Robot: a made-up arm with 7 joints.
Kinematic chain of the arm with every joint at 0, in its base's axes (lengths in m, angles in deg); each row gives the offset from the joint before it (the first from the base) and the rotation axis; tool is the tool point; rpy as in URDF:
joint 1: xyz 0 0 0.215 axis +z
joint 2: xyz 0 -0.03 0.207 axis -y
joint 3: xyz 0 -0.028 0.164 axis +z
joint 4: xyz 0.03 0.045 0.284 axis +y
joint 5: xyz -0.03 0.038 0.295 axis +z
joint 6: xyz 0 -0.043 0.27 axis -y
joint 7: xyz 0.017 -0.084 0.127 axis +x
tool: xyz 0 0 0 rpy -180 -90 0
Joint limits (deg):
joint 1: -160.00..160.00
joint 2: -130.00..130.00
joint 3: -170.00..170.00
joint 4: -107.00..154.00
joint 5: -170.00..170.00
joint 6: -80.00..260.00
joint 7: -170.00..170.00
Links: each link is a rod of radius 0.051 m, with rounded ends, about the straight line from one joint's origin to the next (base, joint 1, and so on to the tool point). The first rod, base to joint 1, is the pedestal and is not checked.
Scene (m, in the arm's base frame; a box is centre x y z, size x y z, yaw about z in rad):
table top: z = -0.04
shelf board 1: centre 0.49 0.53 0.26 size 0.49 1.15 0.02 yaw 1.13
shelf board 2: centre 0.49 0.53 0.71 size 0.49 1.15 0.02 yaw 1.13
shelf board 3: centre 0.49 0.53 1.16 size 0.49 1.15 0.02 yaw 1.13
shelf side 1: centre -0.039 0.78 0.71 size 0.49 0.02 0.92 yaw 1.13
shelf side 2: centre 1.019 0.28 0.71 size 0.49 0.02 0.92 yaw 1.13
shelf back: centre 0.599 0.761 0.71 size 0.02 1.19 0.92 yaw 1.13
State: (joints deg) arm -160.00 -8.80 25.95 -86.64 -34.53 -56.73 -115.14
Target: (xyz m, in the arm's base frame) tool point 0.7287 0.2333 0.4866
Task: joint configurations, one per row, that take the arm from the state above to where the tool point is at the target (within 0.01 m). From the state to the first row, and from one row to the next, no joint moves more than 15 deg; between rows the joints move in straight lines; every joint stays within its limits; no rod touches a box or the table.
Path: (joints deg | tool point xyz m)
1: -159.47 -19.74 18.64 -93.36 -36.03 -61.01 -115.14 | 0.2162 0.4319 0.9782
2: -158.95 -30.68 11.33 -100.07 -37.53 -65.29 -115.14 | 0.1761 0.3451 0.9797
3: -158.42 -41.62 4.02 -106.79 -39.03 -69.57 -115.14 | 0.1331 0.2565 0.9692
4: -158.74 -29.42 -4.02 -106.46 -39.00 -64.65 -115.14 | 0.2858 0.2315 0.9208
5: -159.05 -17.22 -12.07 -106.13 -38.97 -59.72 -115.14 | 0.4185 0.1924 0.8367
6: -159.37 -5.01 -20.11 -105.80 -38.94 -54.79 -115.14 | 0.5206 0.1379 0.7273
7: -159.68 7.19 -28.16 -105.47 -38.91 -49.87 -115.14 | 0.5858 0.0686 0.6059
8: -160.00 19.40 -36.20 -105.14 -38.88 -44.94 -115.14 | 0.6125 -0.0130 0.4866
9: -160.00 25.66 -25.78 -96.16 -36.80 -44.10 -115.14 | 0.6829 0.1046 0.4887
10: -160.00 31.93 -15.36 -87.18 -34.72 -43.25 -115.14 | 0.7287 0.2333 0.4866

